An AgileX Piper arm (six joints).
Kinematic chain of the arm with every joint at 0, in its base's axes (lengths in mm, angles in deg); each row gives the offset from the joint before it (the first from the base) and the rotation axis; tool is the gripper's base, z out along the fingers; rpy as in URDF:
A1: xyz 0 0 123 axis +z
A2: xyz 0 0 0 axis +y
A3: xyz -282.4 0 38.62 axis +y
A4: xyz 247.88 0 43.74 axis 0.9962 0 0.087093
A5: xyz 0 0 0 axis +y
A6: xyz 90.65 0 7.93 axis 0.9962 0 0.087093
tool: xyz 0 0 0 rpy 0 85.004 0
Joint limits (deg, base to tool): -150..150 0..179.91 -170..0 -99.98..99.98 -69.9..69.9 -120..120
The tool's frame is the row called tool.
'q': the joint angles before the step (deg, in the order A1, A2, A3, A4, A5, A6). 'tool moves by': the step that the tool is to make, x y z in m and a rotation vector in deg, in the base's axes. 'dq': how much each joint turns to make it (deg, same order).
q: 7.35, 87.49, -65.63, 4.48, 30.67, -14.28
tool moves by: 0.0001, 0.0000, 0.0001, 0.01, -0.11, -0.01
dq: 0.00, -0.01, 0.01, 0.00, -0.12, 0.00
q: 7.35, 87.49, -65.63, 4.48, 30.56, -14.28
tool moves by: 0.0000, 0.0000, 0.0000, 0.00, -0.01, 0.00
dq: 0.00, 0.00, 0.00, 0.00, -0.01, 0.00
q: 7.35, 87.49, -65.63, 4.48, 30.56, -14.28
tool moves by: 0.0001, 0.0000, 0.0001, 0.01, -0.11, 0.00
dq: 0.00, -0.01, 0.01, 0.01, -0.11, -0.02
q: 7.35, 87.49, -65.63, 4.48, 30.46, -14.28
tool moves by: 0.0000, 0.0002, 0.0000, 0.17, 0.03, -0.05
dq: 0.01, 0.01, -0.01, 0.17, 0.01, 0.02
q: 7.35, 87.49, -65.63, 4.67, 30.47, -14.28
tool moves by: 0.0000, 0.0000, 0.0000, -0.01, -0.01, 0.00
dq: 0.00, 0.00, 0.00, -0.02, -0.01, 0.01
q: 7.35, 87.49, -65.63, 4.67, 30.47, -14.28
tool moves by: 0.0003, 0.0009, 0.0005, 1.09, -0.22, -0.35
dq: 0.00, -0.01, 0.00, 1.11, -0.35, 0.00
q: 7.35, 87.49, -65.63, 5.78, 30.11, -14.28
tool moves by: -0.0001, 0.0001, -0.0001, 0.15, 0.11, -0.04
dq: -0.01, 0.00, 0.00, 0.18, 0.09, -0.01
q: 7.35, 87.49, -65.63, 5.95, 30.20, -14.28
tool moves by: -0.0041, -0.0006, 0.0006, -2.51, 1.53, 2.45
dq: 0.01, -0.46, -0.13, -0.54, 2.58, -2.76
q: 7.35, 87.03, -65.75, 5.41, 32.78, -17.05
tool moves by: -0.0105, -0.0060, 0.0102, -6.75, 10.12, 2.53
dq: 0.01, -0.04, -4.67, -5.41, 15.64, -0.63
